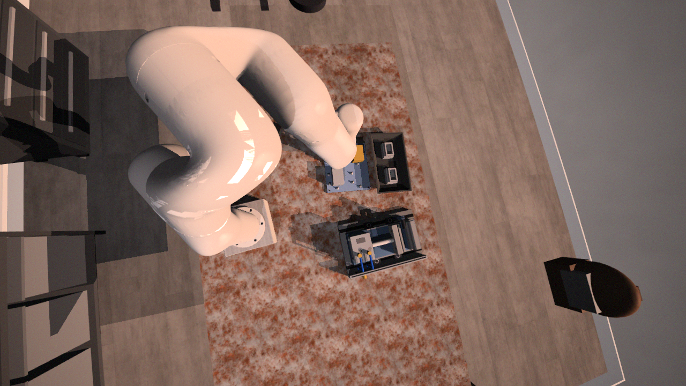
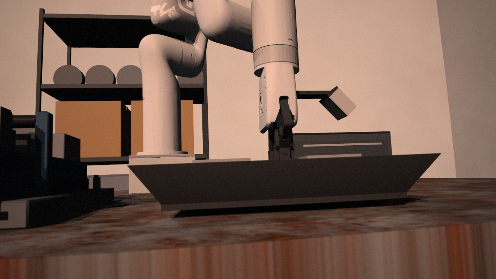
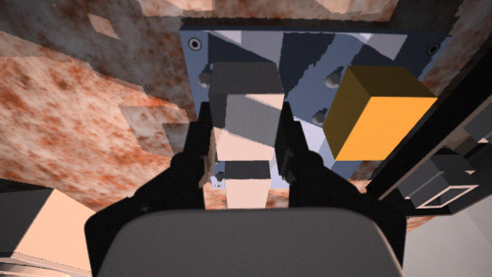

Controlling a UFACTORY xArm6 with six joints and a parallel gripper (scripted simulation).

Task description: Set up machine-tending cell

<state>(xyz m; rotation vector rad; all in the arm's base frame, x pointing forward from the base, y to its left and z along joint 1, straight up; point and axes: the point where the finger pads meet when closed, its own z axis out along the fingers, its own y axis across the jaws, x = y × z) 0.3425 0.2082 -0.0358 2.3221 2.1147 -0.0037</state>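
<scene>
Now: hand 9 cm short of the brass blank, 1 cm to the left of it and 2 cm above it. Round my hand: vise piston rod 9 cm ahead, 35 cm to the right, 3 cm above; vise body 11 cm ahead, 35 cm to the right, 1 cm below.
</scene>
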